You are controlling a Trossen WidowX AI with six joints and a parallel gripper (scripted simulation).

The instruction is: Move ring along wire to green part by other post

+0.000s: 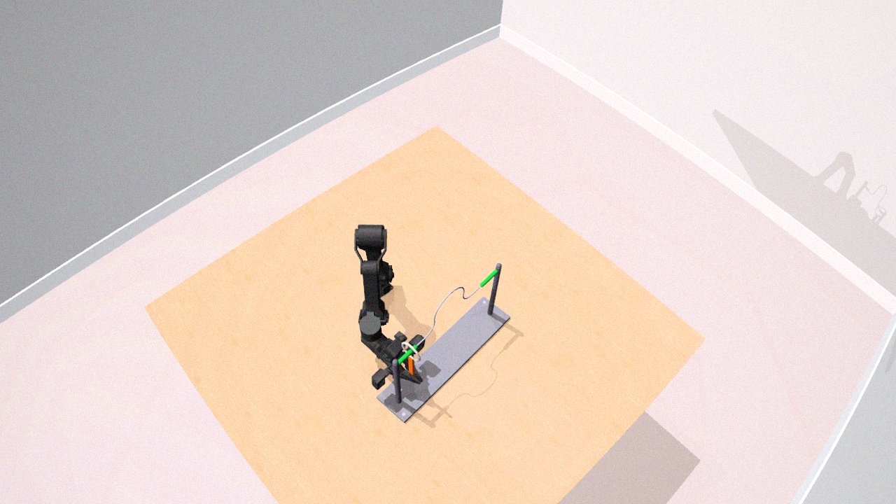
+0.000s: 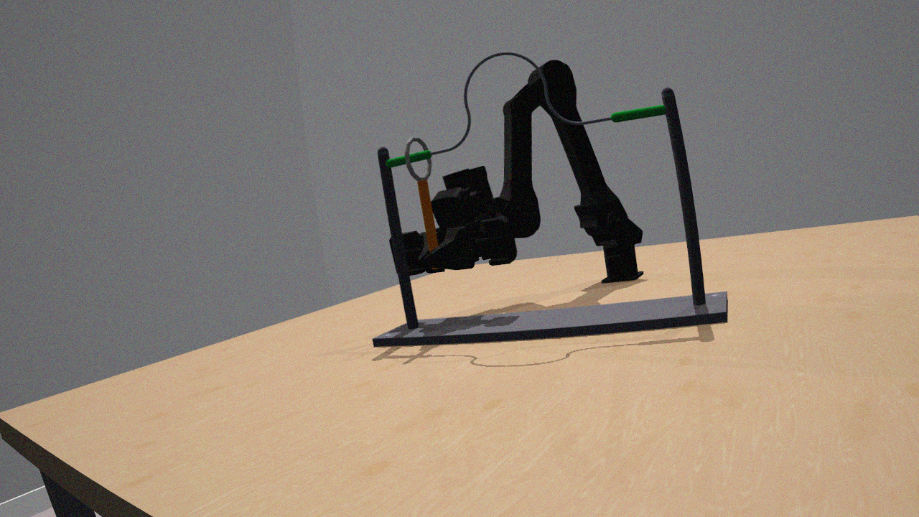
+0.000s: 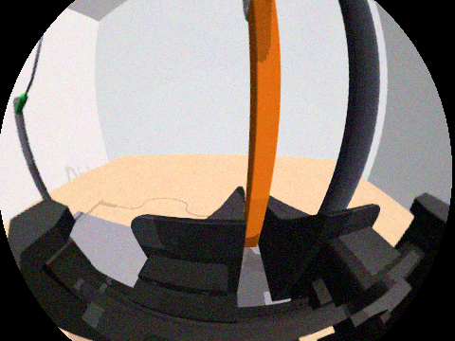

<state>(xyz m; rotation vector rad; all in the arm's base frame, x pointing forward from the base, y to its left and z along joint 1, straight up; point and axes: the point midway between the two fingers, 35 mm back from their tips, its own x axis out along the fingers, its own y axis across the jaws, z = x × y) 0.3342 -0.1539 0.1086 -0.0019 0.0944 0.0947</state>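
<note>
Right now the ring with orange handle is 3 cm behind my gripper tip and 9 cm above it.
</note>
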